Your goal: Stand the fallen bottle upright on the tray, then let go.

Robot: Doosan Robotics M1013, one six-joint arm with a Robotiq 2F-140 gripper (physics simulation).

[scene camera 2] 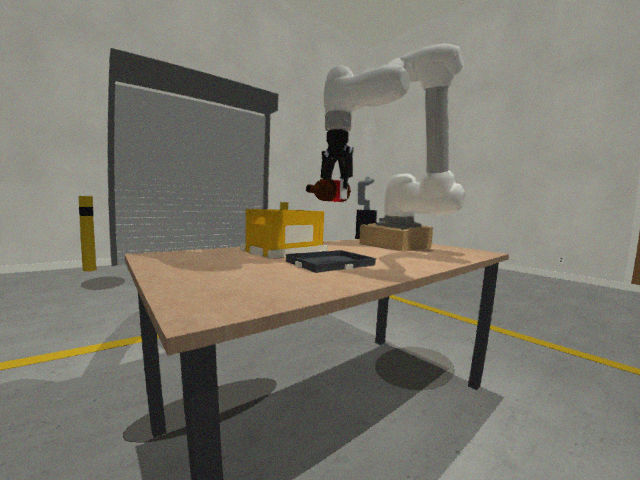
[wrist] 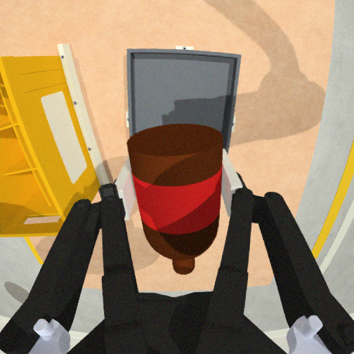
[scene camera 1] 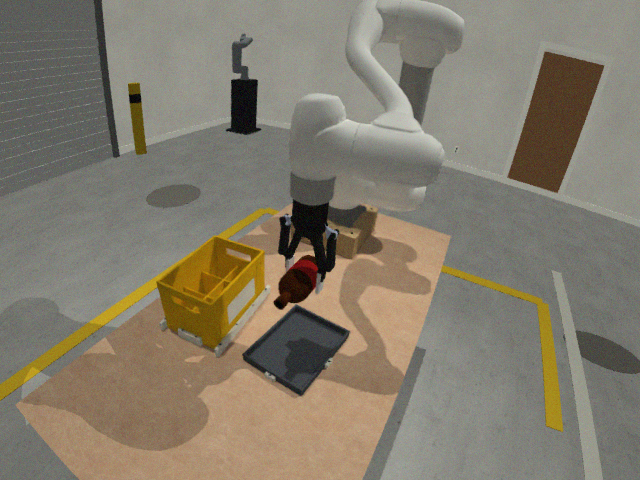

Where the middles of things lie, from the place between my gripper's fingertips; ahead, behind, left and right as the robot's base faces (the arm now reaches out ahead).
The brown bottle (scene camera 1: 299,281) is 40 mm ahead of my hand and 30 mm above it.
